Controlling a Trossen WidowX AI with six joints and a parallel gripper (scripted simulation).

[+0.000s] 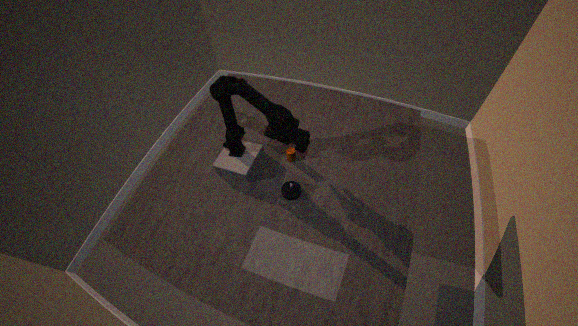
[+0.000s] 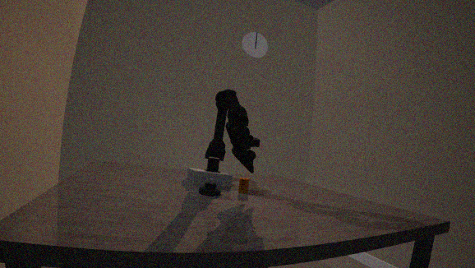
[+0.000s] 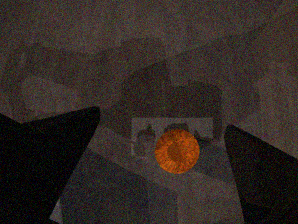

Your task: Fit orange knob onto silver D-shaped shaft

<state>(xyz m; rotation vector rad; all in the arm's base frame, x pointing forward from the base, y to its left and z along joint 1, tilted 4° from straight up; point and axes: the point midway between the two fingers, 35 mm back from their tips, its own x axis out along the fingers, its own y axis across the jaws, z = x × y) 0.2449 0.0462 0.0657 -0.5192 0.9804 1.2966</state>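
Now: the orange knob 1 cm ahead of my gripper tip, 2 cm to the right of it and 5 cm below it. The rest, counted from my gripper tip: dark round pedestal (5 cm ahead, 20 cm to the right, 7 cm below).
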